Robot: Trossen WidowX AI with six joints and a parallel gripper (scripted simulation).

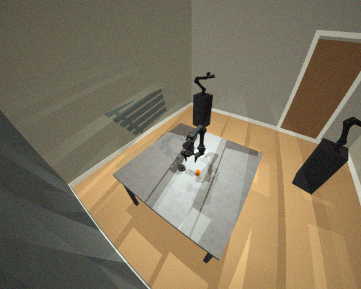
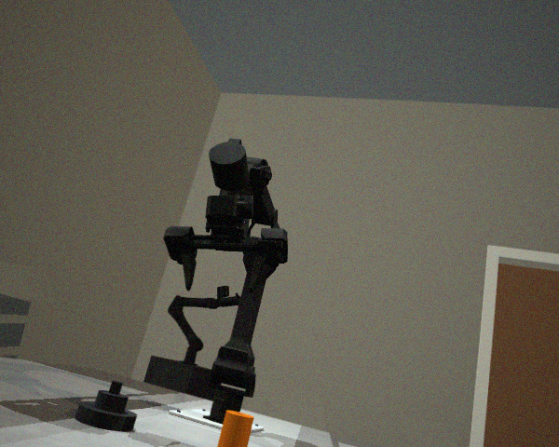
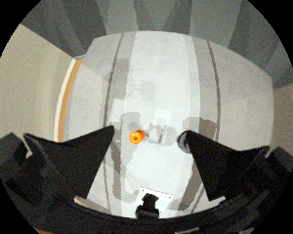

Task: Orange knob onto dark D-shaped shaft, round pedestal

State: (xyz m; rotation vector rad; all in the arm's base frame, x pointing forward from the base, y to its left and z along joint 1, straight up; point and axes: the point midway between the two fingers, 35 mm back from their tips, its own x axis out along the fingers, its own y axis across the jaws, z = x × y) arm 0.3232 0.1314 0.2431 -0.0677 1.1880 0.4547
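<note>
Right now my gripper tip is 19 cm above the orange knob, 7 cm past it and 4 cm to the right of it. Round my gripper tip: round pedestal 19 cm below, 14 cm to the right, 1 cm behind.
</note>
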